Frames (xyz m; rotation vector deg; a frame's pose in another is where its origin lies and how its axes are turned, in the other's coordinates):
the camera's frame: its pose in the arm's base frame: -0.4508 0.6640 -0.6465 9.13 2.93 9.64
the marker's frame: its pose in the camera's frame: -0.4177 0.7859 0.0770 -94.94 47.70 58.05
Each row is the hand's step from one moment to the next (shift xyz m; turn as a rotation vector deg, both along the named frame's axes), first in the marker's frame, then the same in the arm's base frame.
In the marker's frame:
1: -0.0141 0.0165 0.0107 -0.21 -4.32 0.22
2: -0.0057 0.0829 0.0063 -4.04 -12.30 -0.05
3: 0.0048 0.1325 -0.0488 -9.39 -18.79 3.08
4: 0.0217 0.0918 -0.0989 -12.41 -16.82 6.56
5: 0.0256 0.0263 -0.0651 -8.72 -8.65 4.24
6: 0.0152 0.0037 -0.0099 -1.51 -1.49 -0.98
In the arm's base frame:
1: -0.0233 0.0016 0.0065 3.49 1.74 1.89
2: -0.0746 -0.0253 -0.0273 8.95 3.81 8.54
3: -0.0909 -0.0923 -0.0564 11.26 8.22 16.01
4: -0.0306 -0.1209 -0.0559 7.13 10.24 18.01
5: 0.0128 -0.0654 -0.0338 2.48 5.70 11.41
6: 0.0063 -0.0081 -0.0154 1.10 -0.59 1.97

